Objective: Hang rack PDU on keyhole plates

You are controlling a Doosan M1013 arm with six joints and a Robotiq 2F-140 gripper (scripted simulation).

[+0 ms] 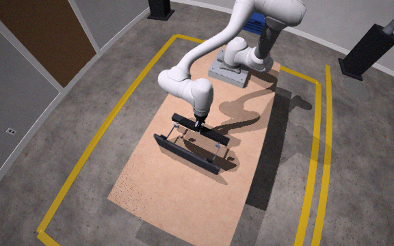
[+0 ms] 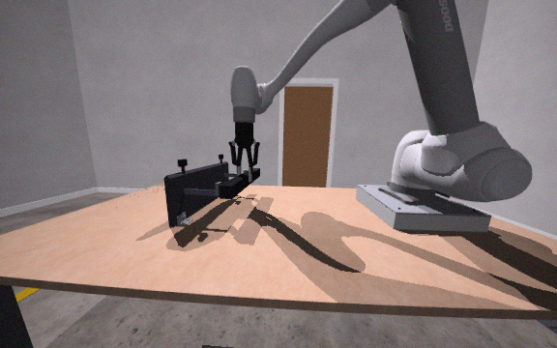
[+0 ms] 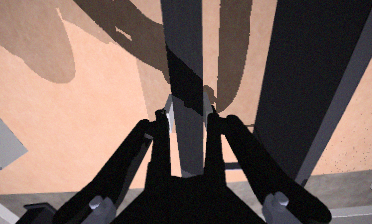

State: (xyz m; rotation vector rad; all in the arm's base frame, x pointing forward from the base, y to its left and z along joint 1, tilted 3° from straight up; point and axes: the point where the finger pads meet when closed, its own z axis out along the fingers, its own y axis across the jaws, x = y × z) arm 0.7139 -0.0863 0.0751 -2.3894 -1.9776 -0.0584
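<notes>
My gripper is now 20 mm short of the rack PDU and 20 mm above it. The rest, counted from my hand: black panel: 180 mm ahead, 30 mm to the right, 70 mm below.
</notes>
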